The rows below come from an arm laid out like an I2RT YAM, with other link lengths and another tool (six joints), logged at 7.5 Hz.
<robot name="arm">
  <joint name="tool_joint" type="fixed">
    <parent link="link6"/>
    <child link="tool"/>
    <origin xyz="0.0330 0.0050 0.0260" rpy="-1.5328 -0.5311 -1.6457"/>
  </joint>
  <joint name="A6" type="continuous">
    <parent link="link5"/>
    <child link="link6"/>
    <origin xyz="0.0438 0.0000 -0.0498"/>
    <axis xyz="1 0 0"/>
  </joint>
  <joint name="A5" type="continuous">
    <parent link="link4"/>
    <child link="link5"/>
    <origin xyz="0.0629 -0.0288 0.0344"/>
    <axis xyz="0 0 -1"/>
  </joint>
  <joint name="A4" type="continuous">
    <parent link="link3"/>
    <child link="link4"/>
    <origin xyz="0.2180 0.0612 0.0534"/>
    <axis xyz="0 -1 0"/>
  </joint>
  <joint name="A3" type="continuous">
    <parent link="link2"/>
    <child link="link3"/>
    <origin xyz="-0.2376 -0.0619 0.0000"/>
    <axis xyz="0 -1 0"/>
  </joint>
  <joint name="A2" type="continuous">
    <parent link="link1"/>
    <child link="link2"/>
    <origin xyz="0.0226 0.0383 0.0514"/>
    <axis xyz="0 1 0"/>
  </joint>
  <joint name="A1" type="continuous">
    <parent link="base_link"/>
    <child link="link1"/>
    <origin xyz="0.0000 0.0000 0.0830"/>
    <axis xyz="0 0 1"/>
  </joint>
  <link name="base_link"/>
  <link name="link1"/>
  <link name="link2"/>
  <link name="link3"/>
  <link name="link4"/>
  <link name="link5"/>
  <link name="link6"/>
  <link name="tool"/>
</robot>
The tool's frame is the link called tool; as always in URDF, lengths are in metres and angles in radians. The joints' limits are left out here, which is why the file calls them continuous.
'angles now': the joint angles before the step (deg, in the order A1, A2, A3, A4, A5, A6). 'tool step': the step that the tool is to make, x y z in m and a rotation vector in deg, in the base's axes. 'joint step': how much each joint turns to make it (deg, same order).
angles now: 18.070 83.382 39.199 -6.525 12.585 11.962
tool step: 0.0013 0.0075 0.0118 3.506 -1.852 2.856
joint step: 0.357 -1.630 0.843 0.404 -3.714 -0.101
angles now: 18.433 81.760 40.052 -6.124 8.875 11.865
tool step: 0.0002 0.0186 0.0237 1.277 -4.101 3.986
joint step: 3.271 -2.177 2.692 -0.479 -0.352 -0.665
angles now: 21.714 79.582 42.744 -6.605 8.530 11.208
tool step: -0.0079 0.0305 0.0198 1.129 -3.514 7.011
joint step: 5.699 -1.413 2.317 0.105 -0.696 -1.208
